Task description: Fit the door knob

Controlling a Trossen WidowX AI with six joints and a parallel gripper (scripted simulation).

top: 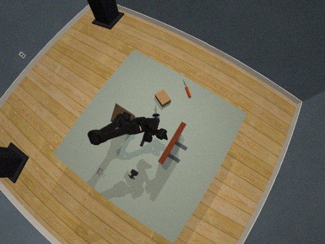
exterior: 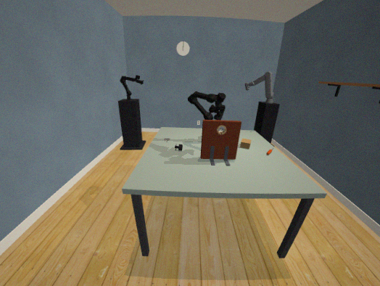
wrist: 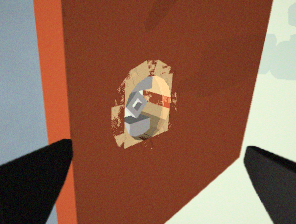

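Now: hand 140 mm past the dark door knob, 180 mm to the right of it and 300 mm above it. From my hand the other things lie so: wooden block 160 mm behind, 350 mm to the left, 300 mm below.
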